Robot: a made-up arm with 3 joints. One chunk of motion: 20 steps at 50 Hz.
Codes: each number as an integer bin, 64 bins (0 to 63) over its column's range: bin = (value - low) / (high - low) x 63, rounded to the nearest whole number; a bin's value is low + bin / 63 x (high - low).
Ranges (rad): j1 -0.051..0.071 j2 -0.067..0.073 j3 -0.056..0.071
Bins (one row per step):
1: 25 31 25
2: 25 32 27
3: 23 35 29
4: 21 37 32
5: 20 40 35
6: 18 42 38
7: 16 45 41
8: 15 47 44
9: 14 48 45
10: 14 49 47
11: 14 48 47
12: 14 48 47
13: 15 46 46
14: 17 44 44
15: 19 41 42
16: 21 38 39
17: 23 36 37
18: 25 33 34
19: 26 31 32
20: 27 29 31
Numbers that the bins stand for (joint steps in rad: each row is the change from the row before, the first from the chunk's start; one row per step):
1: -0.00259 0.00189 -0.00560
2: -0.00259 0.00411 -0.00157
3: -0.00646 0.01078 0.00246
4: -0.01033 0.01522 0.00851
5: -0.01227 0.02189 0.01456
6: -0.01614 0.02633 0.02060
7: -0.02002 0.03300 0.02665
8: -0.02195 0.03744 0.03270
9: -0.02389 0.03967 0.03471
10: -0.02389 0.04189 0.03875
11: -0.02389 0.03967 0.03875
12: -0.02389 0.03967 0.03875
13: -0.02195 0.03522 0.03673
14: -0.01808 0.03078 0.03270
15: -0.01421 0.02411 0.02867
16: -0.01033 0.01744 0.02262
17: -0.00646 0.01300 0.01859
18: -0.00259 0.00633 0.01254
19: -0.00065 0.00189 0.00851
20: 0.00129 -0.00256 0.00649

